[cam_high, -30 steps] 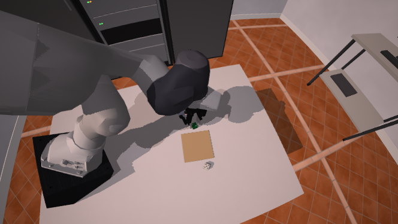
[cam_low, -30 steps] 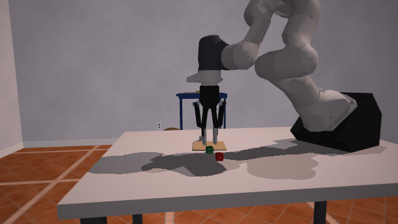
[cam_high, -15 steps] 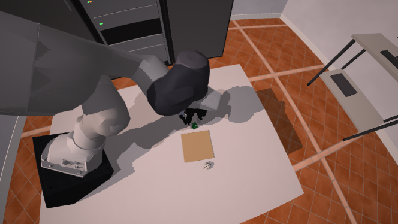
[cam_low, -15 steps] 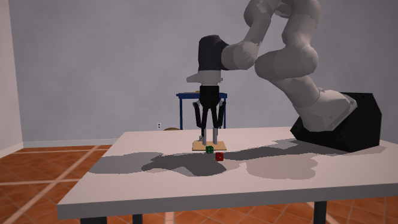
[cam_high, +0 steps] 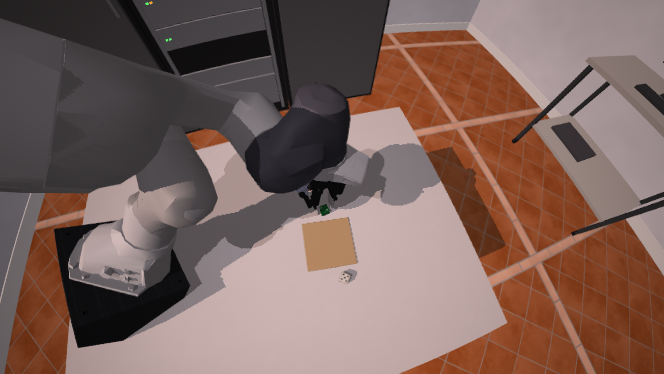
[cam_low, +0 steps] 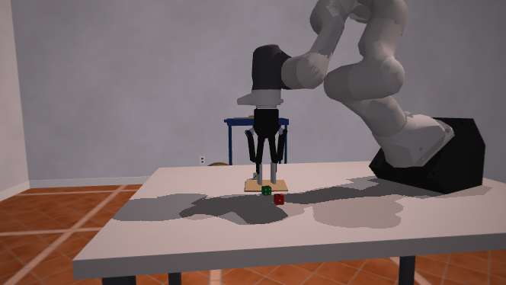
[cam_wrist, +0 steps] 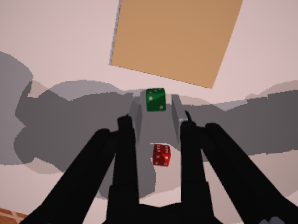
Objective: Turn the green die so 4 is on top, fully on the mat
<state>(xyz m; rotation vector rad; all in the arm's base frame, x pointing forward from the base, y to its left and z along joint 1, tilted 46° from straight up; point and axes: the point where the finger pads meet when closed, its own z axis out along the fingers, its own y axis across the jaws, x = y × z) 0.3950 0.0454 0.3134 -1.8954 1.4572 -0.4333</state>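
My hand is 50 mm above the green die. The rest, counted from my hand: white die (50 mm ahead, 200 mm to the right, 50 mm below); tan mat (10 mm ahead, 100 mm to the right, 60 mm below); red die (40 mm behind, 90 mm to the left, 50 mm below).
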